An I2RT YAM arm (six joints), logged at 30 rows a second.
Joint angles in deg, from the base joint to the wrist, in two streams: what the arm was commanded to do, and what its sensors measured. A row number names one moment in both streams.
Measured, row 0:
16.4 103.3 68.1 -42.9 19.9 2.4
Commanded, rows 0 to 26:
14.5 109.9 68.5 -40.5 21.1 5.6
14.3 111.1 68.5 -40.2 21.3 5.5
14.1 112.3 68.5 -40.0 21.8 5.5
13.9 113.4 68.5 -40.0 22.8 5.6
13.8 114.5 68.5 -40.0 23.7 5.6
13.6 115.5 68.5 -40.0 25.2 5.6
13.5 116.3 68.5 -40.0 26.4 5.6
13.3 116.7 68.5 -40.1 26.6 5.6
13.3 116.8 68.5 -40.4 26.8 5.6
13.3 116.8 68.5 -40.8 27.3 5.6
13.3 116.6 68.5 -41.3 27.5 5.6
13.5 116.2 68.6 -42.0 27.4 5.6
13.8 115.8 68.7 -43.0 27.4 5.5
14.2 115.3 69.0 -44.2 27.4 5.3
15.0 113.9 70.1 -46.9 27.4 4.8
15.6 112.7 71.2 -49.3 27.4 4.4
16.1 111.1 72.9 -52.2 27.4 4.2
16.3 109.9 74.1 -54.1 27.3 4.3
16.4 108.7 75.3 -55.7 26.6 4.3
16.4 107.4 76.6 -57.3 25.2 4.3
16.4 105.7 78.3 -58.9 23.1 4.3
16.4 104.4 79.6 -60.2 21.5 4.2
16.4 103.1 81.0 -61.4 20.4 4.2
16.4 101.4 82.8 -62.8 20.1 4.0
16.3 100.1 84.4 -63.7 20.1 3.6
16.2 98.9 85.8 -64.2 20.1 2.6
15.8 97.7 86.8 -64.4 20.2 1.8
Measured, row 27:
15.9 103.7 81.4 -63.5 22.6 4.1
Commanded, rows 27 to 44:
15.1 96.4 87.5 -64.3 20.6 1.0
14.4 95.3 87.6 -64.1 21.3 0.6
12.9 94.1 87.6 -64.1 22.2 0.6
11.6 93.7 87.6 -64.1 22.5 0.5
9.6 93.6 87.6 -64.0 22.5 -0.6
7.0 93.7 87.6 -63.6 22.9 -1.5
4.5 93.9 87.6 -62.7 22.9 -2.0
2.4 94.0 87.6 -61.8 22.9 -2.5
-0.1 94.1 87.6 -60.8 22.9 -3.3
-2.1 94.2 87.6 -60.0 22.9 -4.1
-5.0 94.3 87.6 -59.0 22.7 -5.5
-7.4 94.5 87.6 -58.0 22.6 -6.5
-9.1 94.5 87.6 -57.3 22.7 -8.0
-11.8 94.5 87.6 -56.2 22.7 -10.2
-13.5 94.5 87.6 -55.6 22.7 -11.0
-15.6 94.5 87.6 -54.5 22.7 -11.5
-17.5 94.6 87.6 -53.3 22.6 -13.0
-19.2 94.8 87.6 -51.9 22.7 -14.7
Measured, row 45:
-14.4 94.5 86.5 -54.8 22.2 -8.6
